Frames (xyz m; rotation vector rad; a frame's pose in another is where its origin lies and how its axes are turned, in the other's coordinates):
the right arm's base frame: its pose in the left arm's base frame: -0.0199 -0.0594 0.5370 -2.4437 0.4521 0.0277
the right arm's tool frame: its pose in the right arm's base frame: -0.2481 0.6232 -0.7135 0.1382 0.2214 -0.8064
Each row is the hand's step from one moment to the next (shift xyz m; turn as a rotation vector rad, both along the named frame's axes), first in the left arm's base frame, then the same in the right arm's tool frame.
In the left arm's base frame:
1: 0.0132 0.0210 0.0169 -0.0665 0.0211 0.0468
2: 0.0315 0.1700 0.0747 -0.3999 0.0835 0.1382
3: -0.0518 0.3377 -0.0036 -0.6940 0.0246 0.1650
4: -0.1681 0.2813 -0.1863 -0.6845 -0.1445 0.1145
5: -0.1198 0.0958 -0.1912 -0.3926 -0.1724 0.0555
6: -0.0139 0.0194 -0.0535 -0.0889 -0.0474 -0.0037
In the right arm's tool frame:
1: 0.0231 -0.0178 0.0071 -0.0278 -0.0707 -0.0358
2: 0.0915 -0.1455 0.0771 -0.2494 -0.3182 -0.1502
3: 0.0060 -0.2609 0.2205 -0.4904 -0.4272 -0.2941
4: -0.1959 -0.1775 0.2687 -0.5346 -0.2763 -0.3747
5: -0.1862 -0.0213 0.1580 -0.3256 -0.0897 -0.2700
6: -0.0368 0.0084 0.0448 -0.0836 -0.0057 -0.0561

